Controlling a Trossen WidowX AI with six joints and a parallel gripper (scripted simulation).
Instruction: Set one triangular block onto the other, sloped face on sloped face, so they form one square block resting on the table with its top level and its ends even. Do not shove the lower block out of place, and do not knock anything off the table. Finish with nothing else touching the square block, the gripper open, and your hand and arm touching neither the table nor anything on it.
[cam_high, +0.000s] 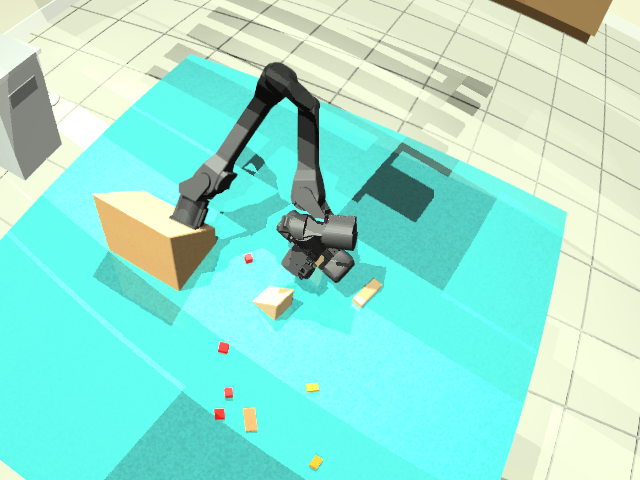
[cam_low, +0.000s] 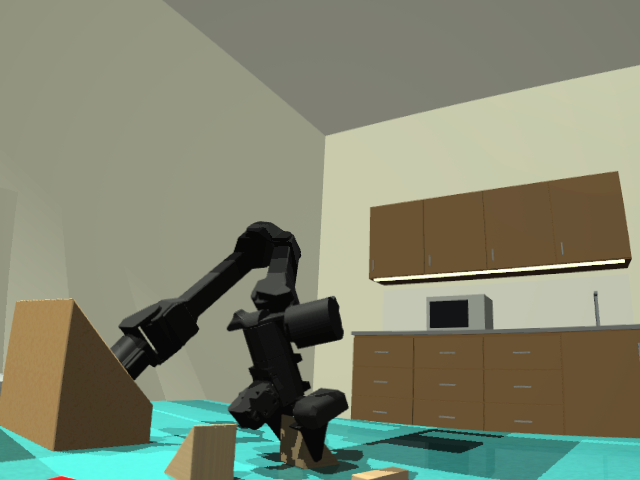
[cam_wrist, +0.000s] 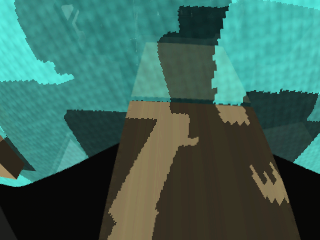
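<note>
Now: the pale flat bar 130 mm ahead of my gripper tip and 50 mm to the right of it.
</note>
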